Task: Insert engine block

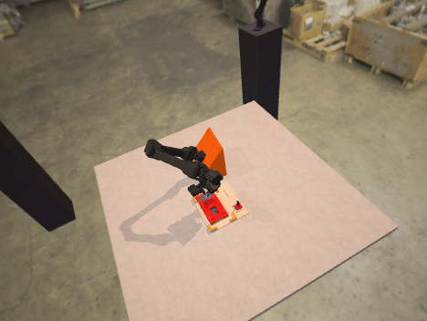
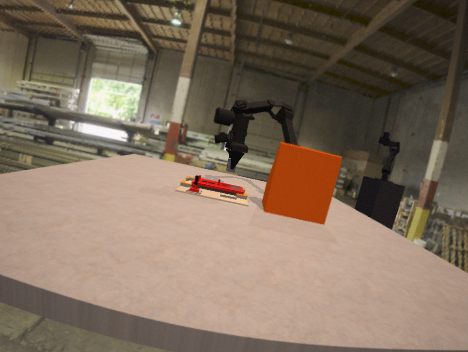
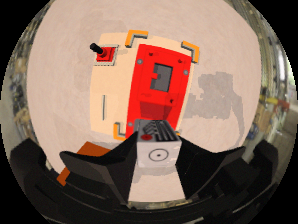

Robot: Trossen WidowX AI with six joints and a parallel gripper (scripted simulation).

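Now: gripper tip 1 cm to the left of the engine block and 1 cm below it. Round my gripper tip: black peg: 11 cm to the left, 11 cm ahead, 6 cm below.
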